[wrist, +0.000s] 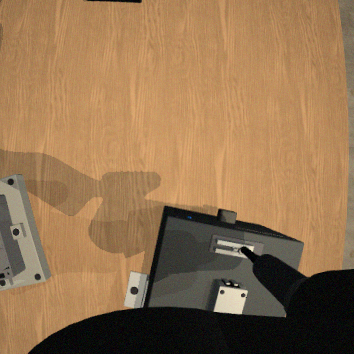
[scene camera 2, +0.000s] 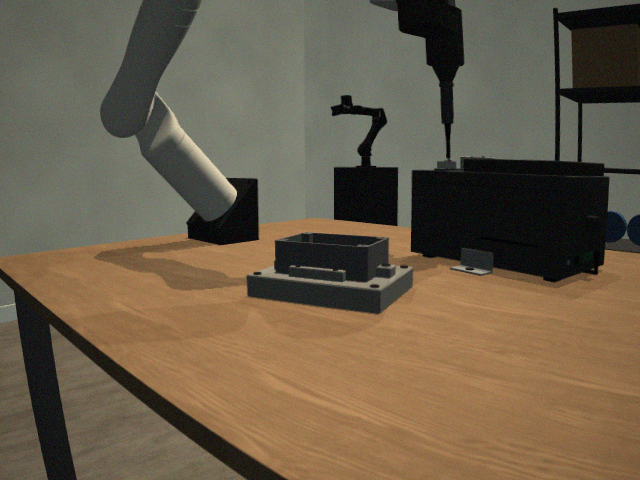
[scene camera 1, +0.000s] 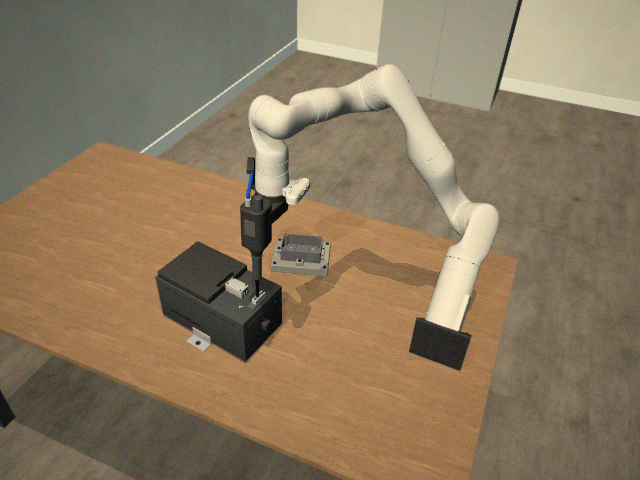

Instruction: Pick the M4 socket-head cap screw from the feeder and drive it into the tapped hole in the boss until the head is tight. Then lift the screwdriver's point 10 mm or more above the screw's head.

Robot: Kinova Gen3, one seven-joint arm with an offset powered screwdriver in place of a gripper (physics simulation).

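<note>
My gripper, the black screwdriver point(scene camera 1: 257, 295) point(scene camera 2: 448, 157) point(wrist: 244, 249), points straight down. Its tip is at the pale pick-up rail point(scene camera 1: 259, 297) point(scene camera 2: 446, 164) point(wrist: 227, 243) on top of the black feeder point(scene camera 1: 217, 322) point(scene camera 2: 496, 206) point(wrist: 175, 240). In the wrist view a small screw shape point(wrist: 235, 249) shows in the rail's slot, right by the tip and partly covered by it. Whether the tip touches or holds that screw cannot be told. A grey housing point(scene camera 1: 300, 253) point(scene camera 2: 320, 260) sits on its light fixture plate point(scene camera 1: 286, 268) point(scene camera 2: 310, 296) point(wrist: 31, 235); the boss and its tapped hole cannot be made out.
A light block point(scene camera 1: 236, 287) point(wrist: 231, 299) stands on the feeder beside the rail. A tiny pale piece point(scene camera 1: 241, 306) lies near the rail. The feeder's raised black lid point(scene camera 1: 199, 268) is behind the block. A metal bracket point(scene camera 1: 199, 339) point(scene camera 2: 473, 263) point(wrist: 134, 291) is at the feeder's foot.
</note>
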